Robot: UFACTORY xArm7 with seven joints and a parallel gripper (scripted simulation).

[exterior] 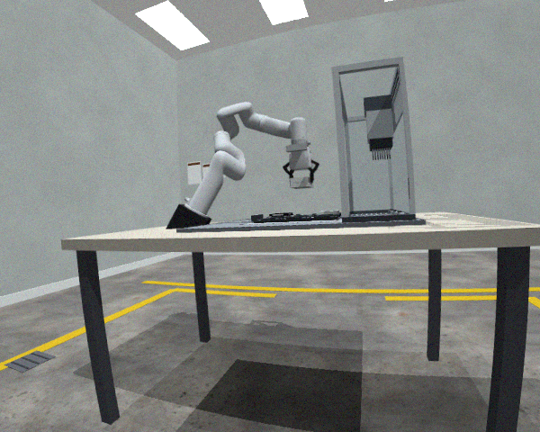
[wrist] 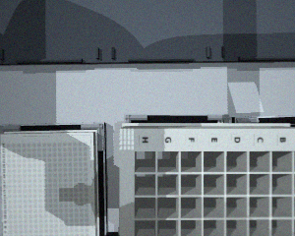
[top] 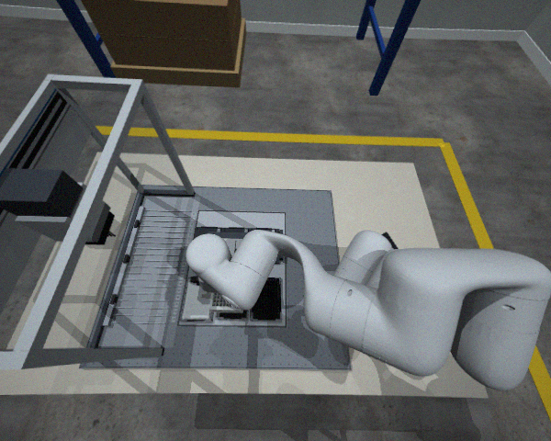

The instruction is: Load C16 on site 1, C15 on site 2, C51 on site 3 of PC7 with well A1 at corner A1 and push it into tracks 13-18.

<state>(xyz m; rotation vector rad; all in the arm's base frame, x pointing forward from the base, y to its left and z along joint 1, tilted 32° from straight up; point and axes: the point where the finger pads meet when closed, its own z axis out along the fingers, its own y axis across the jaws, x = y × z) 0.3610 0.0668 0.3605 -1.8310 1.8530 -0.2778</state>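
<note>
The dark carrier PC7 lies 2 cm ahead of my hand, 19 cm to the right of it and 15 cm below it. From my hand the other things lie so: nest S2 (16 cm below); white 384-well plate C16 (1 cm below); small white corner mark (4 cm behind, 7 cm to the right, 16 cm below).
</note>
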